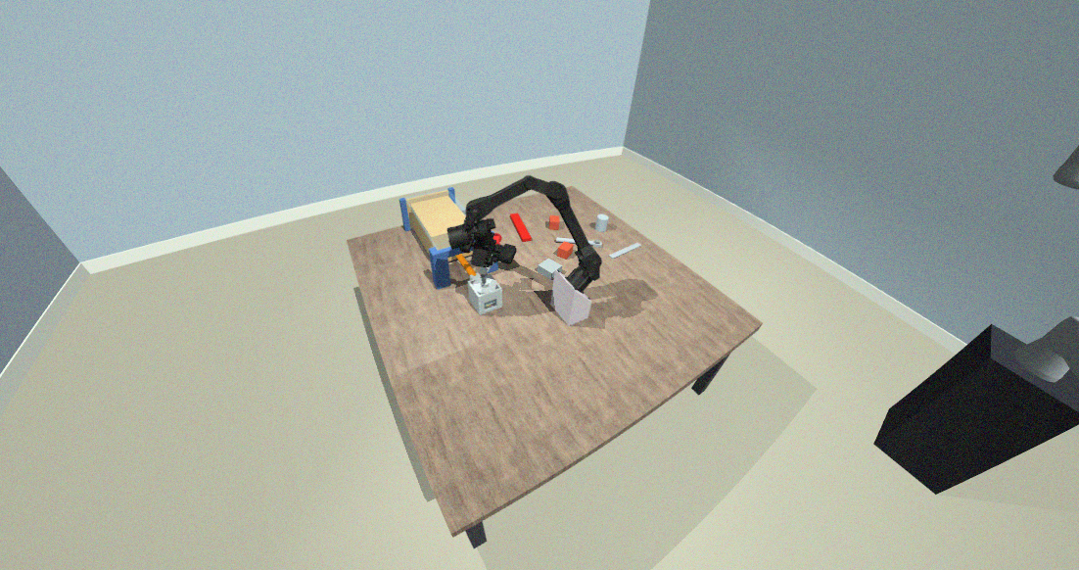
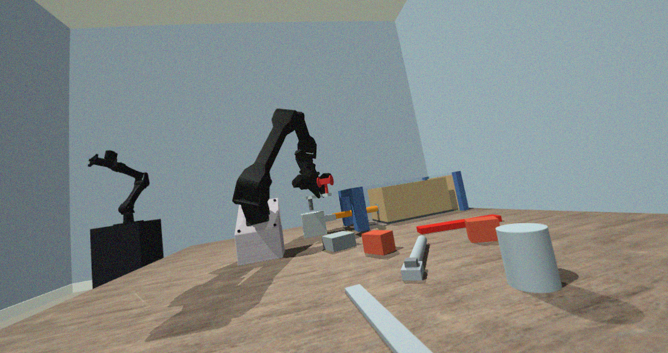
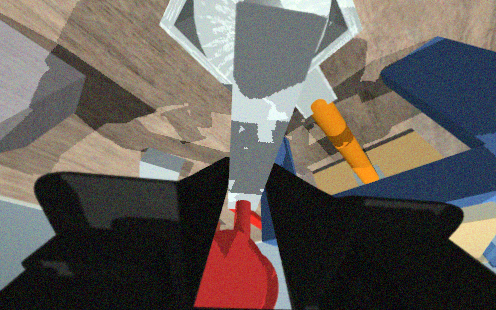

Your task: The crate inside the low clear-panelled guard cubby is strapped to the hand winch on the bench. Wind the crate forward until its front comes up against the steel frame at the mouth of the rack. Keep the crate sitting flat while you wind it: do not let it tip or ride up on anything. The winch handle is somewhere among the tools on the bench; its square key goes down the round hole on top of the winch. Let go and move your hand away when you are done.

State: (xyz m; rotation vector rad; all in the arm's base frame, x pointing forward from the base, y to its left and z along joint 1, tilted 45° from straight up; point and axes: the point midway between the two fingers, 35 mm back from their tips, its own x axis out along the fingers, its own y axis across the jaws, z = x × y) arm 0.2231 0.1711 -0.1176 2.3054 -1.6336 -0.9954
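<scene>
The red knob lies 50 mm above my gripper tip, 20 mm to the right of it and 20 mm ahead of it. Also, from my gripper tip: blue steel frame (120 mm ahead, 50 mm to the left, 40 mm below); then winch handle (20 mm above); then grey winch (110 mm below, 60 mm behind, 40 mm to the left).
</scene>
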